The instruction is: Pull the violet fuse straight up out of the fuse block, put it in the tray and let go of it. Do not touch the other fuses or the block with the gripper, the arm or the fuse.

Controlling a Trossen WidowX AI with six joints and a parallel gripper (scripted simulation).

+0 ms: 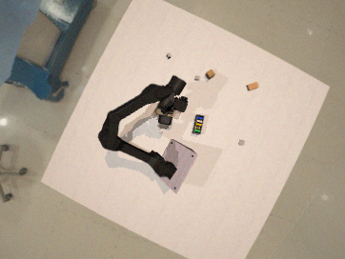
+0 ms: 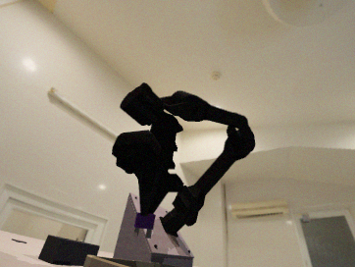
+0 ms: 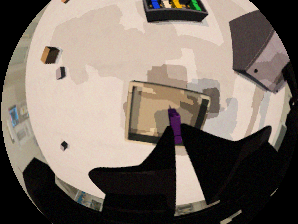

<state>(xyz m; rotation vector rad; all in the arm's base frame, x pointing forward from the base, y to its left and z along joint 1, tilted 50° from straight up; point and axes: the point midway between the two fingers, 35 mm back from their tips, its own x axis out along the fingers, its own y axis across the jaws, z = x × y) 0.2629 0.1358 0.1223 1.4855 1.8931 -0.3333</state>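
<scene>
My gripper tip is now 10 mm past the tan tray, 20 mm to the right of it and 90 mm above it. Also, from my gripper tip: violet fuse (10 mm below).
</scene>
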